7 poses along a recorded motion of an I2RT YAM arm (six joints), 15 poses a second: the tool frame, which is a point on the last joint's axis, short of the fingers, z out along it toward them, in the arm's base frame.
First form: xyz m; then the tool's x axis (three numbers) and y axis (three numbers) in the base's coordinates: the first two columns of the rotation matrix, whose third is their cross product.
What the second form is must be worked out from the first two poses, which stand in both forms.
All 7 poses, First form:
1: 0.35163 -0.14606 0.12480 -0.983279 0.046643 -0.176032 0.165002 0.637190 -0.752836
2: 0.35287 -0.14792 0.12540 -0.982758 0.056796 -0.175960 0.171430 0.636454 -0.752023
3: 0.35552 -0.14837 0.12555 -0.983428 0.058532 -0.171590 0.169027 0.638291 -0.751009
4: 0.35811 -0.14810 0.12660 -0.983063 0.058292 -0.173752 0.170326 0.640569 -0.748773
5: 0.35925 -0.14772 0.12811 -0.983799 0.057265 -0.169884 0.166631 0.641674 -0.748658
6: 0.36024 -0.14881 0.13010 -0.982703 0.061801 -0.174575 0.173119 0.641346 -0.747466
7: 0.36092 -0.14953 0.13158 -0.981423 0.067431 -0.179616 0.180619 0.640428 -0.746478
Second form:
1: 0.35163 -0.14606 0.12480 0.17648 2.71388 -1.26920
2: 0.35287 -0.14792 0.12540 0.19056 2.71729 -1.27017
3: 0.35552 -0.14837 0.12555 0.19012 2.72307 -1.26872
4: 0.35811 -0.14810 0.12660 0.19076 2.72287 -1.26366
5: 0.35925 -0.14772 0.12811 0.18690 2.72661 -1.26342
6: 0.36024 -0.14881 0.13010 0.19600 2.72409 -1.26170
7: 0.36092 -0.14953 0.13158 0.20689 2.72124 -1.26074
